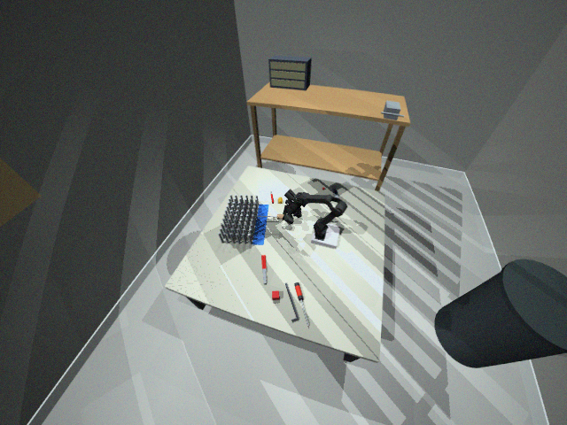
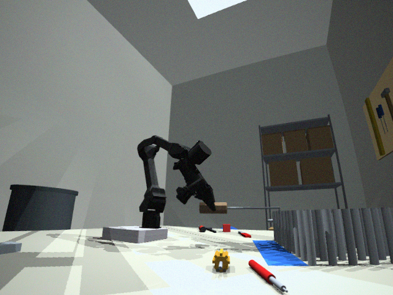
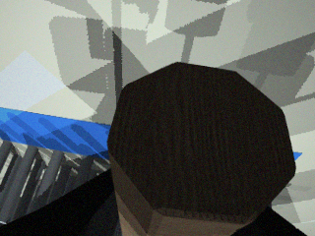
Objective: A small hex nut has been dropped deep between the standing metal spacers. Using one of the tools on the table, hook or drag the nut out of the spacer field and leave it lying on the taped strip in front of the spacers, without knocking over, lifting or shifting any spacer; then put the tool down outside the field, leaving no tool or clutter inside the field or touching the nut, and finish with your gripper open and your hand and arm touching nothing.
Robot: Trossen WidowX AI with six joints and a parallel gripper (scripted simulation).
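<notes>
Now: gripper tip 17 cm short of the blue taped strip, 1 cm to the right of it and 11 cm above it. Also, from my gripper tip: wooden-handled hook 10 cm ahead, 3 cm to the left; then hex nut 32 cm ahead, 9 cm to the left, 11 cm below; then yellow gear 10 cm ahead, 25 cm to the right, 9 cm below.
</notes>
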